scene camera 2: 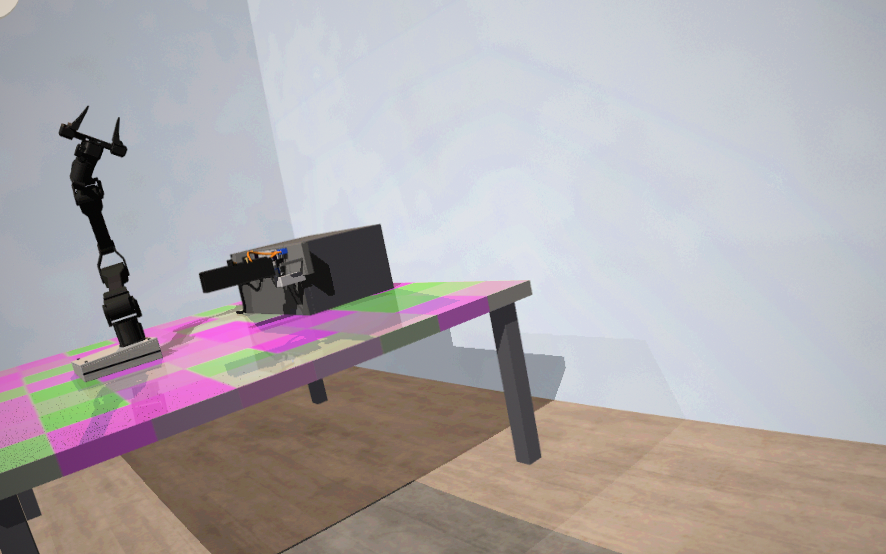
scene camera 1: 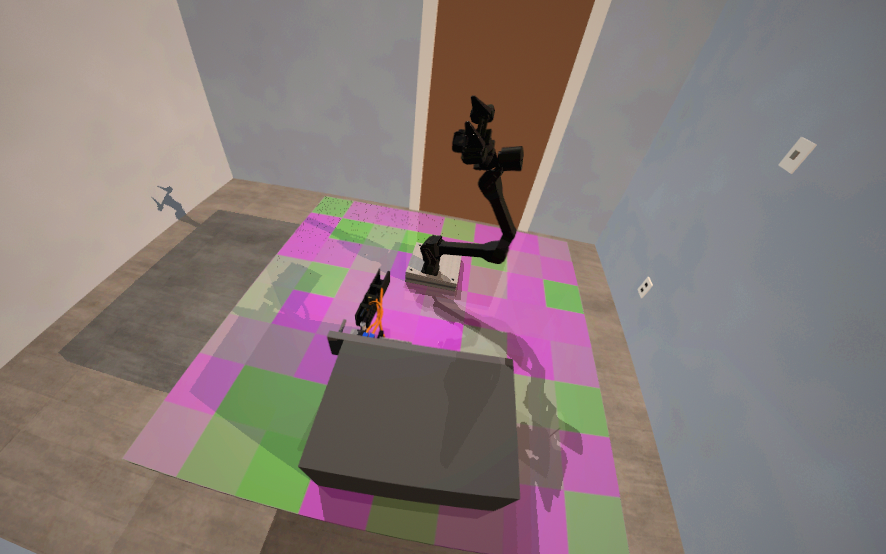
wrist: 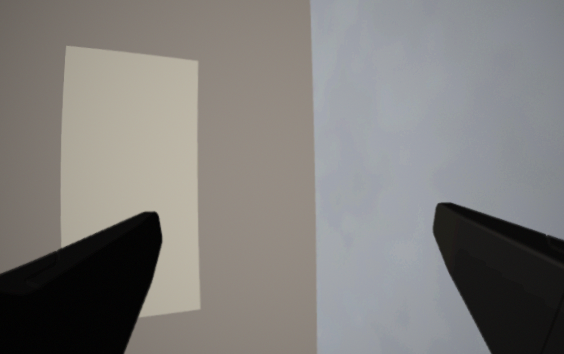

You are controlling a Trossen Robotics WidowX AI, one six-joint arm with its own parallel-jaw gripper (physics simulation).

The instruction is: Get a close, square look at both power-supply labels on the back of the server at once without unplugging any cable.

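Places are measured from the arm's base along level axes (x ahead, y left, z up), in millimetres.
Pixels of known places: gripper, fingertip midpoint: (scene camera 2: 103,111) (scene camera 1: 469,108) (wrist: 298,222); arm's base at its link origin: (scene camera 2: 132,343) (scene camera 1: 430,269).
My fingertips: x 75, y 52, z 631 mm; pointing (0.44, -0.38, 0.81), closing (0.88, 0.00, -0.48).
Note:
Ahead of a thing's pixels: the offset from my fingertips to its top centre. "pt": to the spot under its first point.
The server (scene camera 1: 418,411) (scene camera 2: 352,271) is a large dark grey box on the table. Its cabled back faces the arm's side. A black hinged bar @(dy -182, dx +227, dz -473 mm) (scene camera 1: 372,300) (scene camera 2: 235,277) sticks out from that back, with orange cables @(pt dy -131, dx +313, dz -475 mm) (scene camera 1: 380,316) (scene camera 2: 261,253) and a blue piece @(pt dy -158, dx +373, dz -484 mm) (scene camera 2: 282,250) near its root. The power-supply labels cannot be made out in any view. My gripper (scene camera 1: 470,112) (scene camera 2: 103,112) (wrist: 298,222) is open and empty, raised high above the arm's base, well away from the server. In the wrist view its fingers stand wide apart, and the server does not show.
The arm's light base (scene camera 1: 432,280) (scene camera 2: 117,360) is on the checkered pink and green table (scene camera 1: 261,405) (scene camera 2: 346,360), behind the server in scene camera 1. A brown door (scene camera 1: 503,65) is beyond the arm. The wrist view shows a pale rectangle (wrist: 130,150) on a brownish surface beside a bluish wall (wrist: 380,125).

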